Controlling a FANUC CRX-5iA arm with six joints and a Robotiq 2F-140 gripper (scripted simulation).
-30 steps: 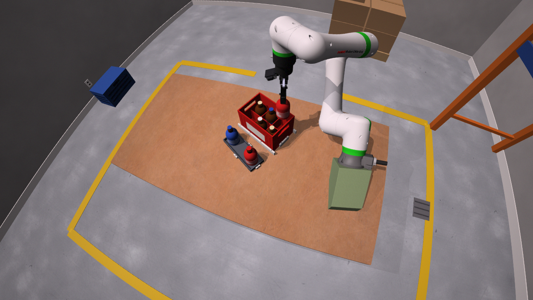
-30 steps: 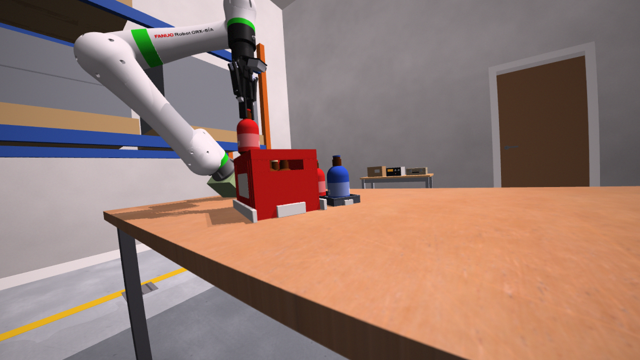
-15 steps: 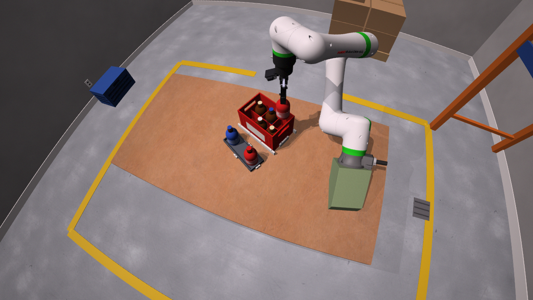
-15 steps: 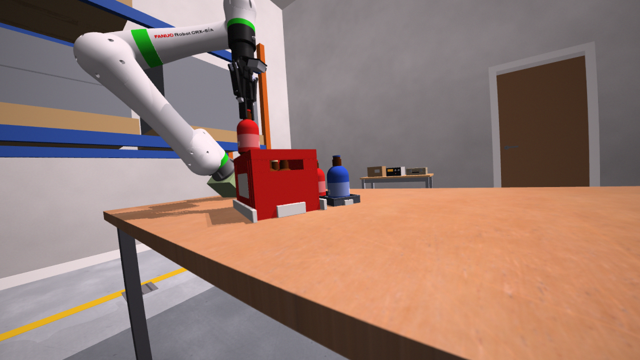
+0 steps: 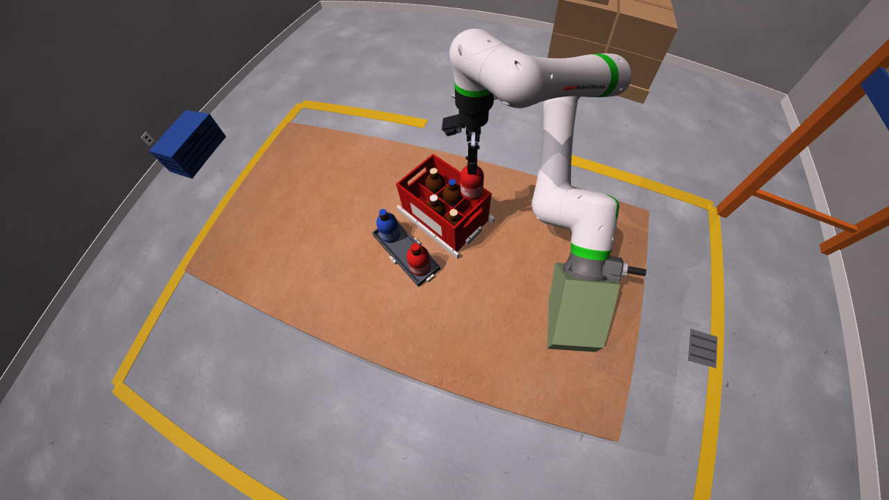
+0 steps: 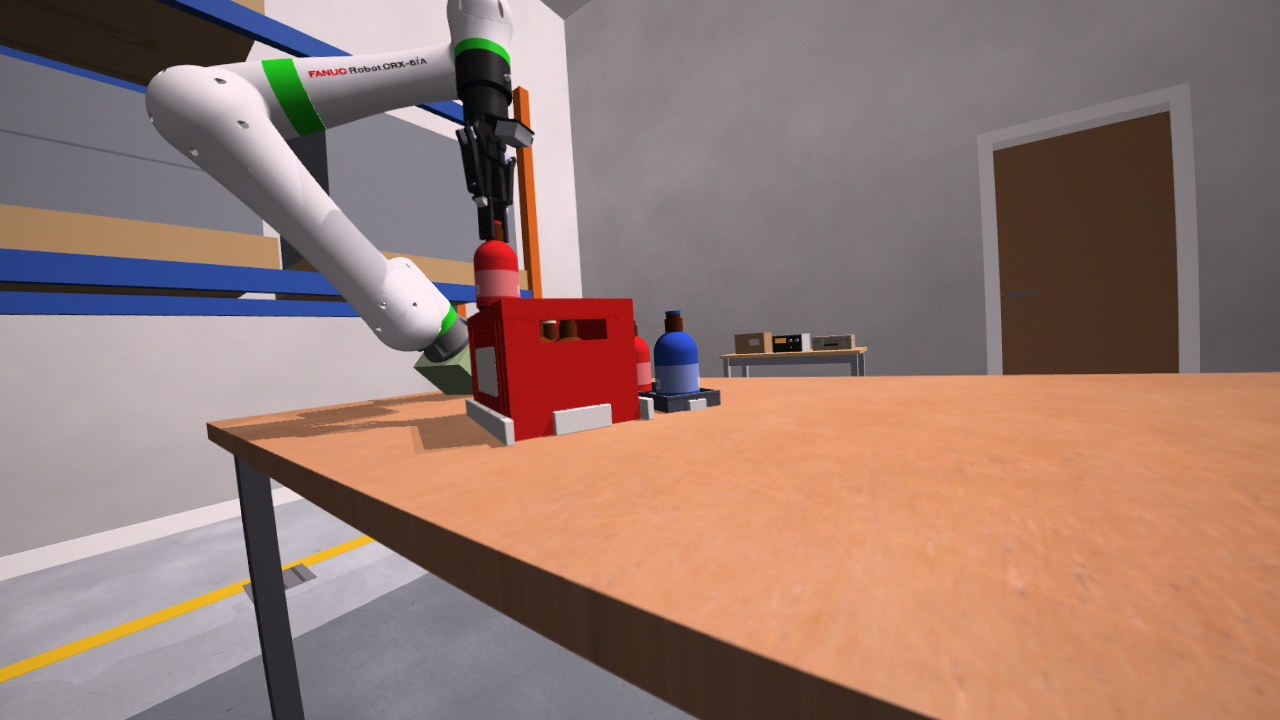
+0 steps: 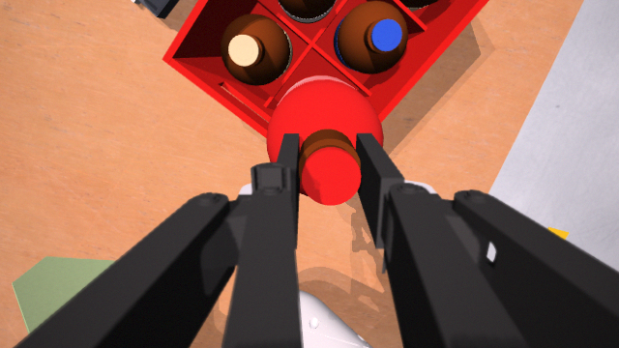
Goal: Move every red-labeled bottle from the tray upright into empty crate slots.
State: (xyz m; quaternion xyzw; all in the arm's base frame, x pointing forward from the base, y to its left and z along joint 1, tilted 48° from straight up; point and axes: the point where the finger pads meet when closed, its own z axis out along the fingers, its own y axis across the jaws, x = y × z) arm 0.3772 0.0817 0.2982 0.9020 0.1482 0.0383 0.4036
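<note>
Now: hand 250 mm above the red crate and 100 mm short of it. Also, from my hand: grey tray: 330 mm below, 190 mm to the left, 190 mm ahead; blue-labeled bottle: 270 mm ahead, 250 mm below, 140 mm to the left.
</note>
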